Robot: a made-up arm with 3 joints.
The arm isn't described. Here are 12 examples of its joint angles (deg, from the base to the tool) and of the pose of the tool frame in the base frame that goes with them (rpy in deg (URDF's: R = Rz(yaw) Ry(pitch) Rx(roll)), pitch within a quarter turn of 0, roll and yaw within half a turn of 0; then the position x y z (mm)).
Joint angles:
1: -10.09 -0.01 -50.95
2: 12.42 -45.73 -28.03
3: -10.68 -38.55 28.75
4: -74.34 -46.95 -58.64
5: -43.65 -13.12 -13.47
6: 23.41 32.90 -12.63
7: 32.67 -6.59 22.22
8: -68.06 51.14 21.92
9: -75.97 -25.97 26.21
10: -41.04 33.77 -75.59
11: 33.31 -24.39 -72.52
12: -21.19 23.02 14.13
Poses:
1: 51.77 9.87 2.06 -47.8 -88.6 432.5
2: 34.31 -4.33 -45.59 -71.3 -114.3 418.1
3: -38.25 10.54 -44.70 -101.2 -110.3 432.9
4: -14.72 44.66 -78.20 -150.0 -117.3 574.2
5: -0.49 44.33 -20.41 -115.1 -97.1 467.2
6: 0.69 -21.92 33.98 32.5 -36.6 450.6
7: -14.66 -30.92 -13.32 25.0 -88.2 438.2
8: 36.26 37.63 65.01 -119.1 -5.3 474.0
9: -94.50 57.17 -71.94 -148.2 -104.6 537.6
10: 102.13 26.51 42.12 -74.6 -43.2 439.9
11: 84.79 -30.60 -24.46 -1.6 -113.4 428.7
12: -5.87 18.50 19.83 -50.9 -49.6 427.4
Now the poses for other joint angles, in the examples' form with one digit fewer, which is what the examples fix.
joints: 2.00 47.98 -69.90
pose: 68.1 -7.8 51.2 4 -19 438
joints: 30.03 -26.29 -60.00
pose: 71.9 -25.9 -26.3 -10 -113 426
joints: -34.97 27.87 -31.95
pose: 50.7 28.4 32.4 -70 -47 438
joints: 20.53 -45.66 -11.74
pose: 24.2 -9.4 -47.8 -52 -113 413
